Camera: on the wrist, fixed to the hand. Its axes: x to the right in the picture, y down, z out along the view.
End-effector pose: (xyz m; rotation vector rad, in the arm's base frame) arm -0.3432 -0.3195 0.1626 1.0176 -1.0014 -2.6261
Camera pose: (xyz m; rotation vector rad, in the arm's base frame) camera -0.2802 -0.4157 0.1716 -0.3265 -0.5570 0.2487
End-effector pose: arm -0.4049 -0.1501 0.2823 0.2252 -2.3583 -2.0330
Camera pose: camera -0.3847 -0.2231 0.3693 -1.3216 -0.0784 -0.0354
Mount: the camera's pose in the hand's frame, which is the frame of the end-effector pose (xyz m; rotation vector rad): -0.0180 0.0734 -0.0871 -0.1622 0.6108 3.0738
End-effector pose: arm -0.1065 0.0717 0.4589 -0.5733 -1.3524 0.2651
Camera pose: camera -0.0156 0.1036 0.3954 2.0734 -1.2202 -1.9872
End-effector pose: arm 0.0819 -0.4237 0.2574 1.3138 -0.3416 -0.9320
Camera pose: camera 0.1596 -0.3542 0.3067 -0.2511 -1.0295 1.8918
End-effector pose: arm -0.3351 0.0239 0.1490 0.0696 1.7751 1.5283
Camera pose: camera -0.4041 -0.0361 0.2192 -1.2073 -0.0419 -0.9343
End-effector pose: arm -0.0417 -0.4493 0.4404 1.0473 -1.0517 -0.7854
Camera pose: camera 0.0372 -0.3834 0.4927 -1.0416 -0.7582 1.7740
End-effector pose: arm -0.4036 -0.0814 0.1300 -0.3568 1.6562 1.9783
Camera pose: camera -0.4407 -0.1777 0.1815 -0.9377 -0.3046 -0.5640
